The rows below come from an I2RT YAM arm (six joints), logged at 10 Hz.
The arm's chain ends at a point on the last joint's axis. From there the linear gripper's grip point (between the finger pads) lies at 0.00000 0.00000 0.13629 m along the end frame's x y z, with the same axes.
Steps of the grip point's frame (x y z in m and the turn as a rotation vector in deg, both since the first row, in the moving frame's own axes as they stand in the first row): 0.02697, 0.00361, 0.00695, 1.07, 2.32, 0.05; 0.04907, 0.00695, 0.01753, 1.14, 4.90, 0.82; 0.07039, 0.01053, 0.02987, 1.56, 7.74, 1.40; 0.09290, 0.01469, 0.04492, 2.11, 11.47, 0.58; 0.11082, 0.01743, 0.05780, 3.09, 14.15, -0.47; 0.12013, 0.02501, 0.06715, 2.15, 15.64, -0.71
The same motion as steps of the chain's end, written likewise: 0.02145, 0.00615, 0.00709, 1.07, 2.32, 0.05; 0.03741, 0.00957, 0.01806, 1.14, 4.90, 0.82; 0.05199, 0.01400, 0.03116, 1.56, 7.74, 1.40; 0.06578, 0.01954, 0.04773, 2.11, 11.47, 0.58; 0.07755, 0.02484, 0.06213, 3.09, 14.15, -0.47; 0.08343, 0.03029, 0.07229, 2.15, 15.64, -0.71
